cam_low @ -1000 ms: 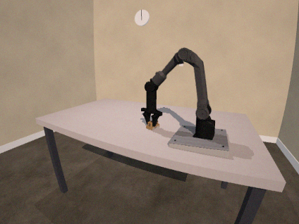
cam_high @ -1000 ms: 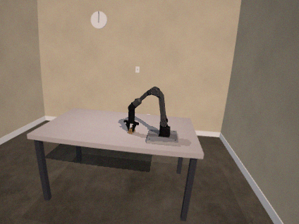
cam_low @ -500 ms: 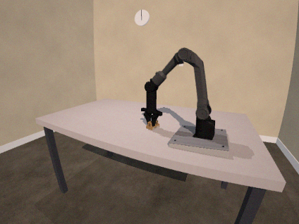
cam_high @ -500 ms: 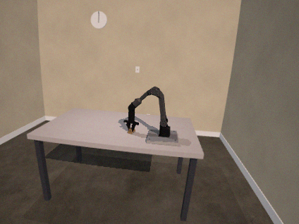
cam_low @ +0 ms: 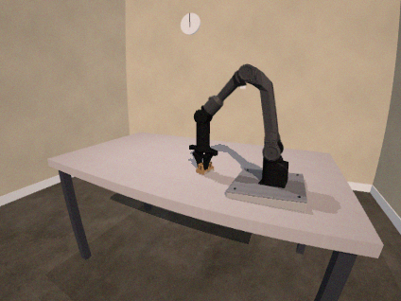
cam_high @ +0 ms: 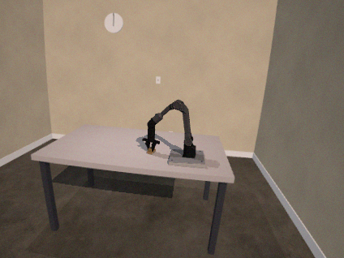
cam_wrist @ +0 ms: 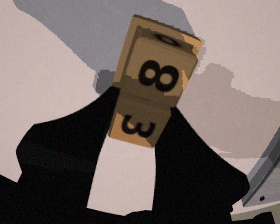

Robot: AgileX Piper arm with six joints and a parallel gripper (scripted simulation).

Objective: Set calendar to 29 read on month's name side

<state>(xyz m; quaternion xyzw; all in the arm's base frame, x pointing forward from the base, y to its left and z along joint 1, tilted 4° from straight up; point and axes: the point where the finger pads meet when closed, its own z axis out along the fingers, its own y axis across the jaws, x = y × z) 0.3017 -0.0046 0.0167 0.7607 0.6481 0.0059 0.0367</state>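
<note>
Now: the wooden tray 2 cm to the right of my hand and 2 cm below it. Round my hand: wooden digit cube (right at my hand).
</note>
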